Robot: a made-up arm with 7 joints.
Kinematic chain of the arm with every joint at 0, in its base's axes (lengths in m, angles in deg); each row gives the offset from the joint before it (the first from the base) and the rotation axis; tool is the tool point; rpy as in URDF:
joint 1: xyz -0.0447 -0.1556 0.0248 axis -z
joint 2: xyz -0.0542 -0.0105 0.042 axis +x
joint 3: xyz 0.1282 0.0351 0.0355 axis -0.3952 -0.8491 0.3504
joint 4: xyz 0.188 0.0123 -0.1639 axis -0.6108 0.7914 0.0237
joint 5: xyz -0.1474 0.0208 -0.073 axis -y
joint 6: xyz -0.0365 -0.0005 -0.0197 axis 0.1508 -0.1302 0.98
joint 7: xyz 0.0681 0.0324 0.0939 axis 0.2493 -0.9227 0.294
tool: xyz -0.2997 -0.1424 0.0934 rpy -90 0 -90
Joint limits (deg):
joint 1: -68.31..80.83
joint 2: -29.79..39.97
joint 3: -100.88..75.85
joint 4: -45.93..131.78
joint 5: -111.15..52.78
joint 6: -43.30..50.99
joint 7: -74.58..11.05
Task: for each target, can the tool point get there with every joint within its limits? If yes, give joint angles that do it. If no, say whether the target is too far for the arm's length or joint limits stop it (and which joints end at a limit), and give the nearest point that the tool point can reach.
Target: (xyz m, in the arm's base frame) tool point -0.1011 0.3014 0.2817
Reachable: yes | joints -36.10 20.90 52.52 88.90 -11.01 -27.37 -34.97
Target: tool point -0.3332 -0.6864 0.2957
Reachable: no: joint limits stop it (at a limit: joint 1, joint 2, joint 3, joint 5, joint 6) | nearest point -0.1981 -0.5975 0.2480 | short by 0.169 m
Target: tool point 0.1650 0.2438 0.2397
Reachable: yes | joints -48.71 11.28 -18.15 97.98 -4.04 29.55 -11.18
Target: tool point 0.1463 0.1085 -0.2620
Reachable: yes | joints 26.56 6.23 -87.08 83.42 -66.96 -17.98 -37.50
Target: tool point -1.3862 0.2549 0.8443
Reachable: no: too far | nearest point -0.5423 -0.0033 0.3590 | short by 1.007 m
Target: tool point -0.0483 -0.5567 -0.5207
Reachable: no: joint limits stop it (at a limit: joint 1, joint 5, joint 6, joint 7) | nearest point -0.0475 -0.5162 -0.4462 | short by 0.085 m
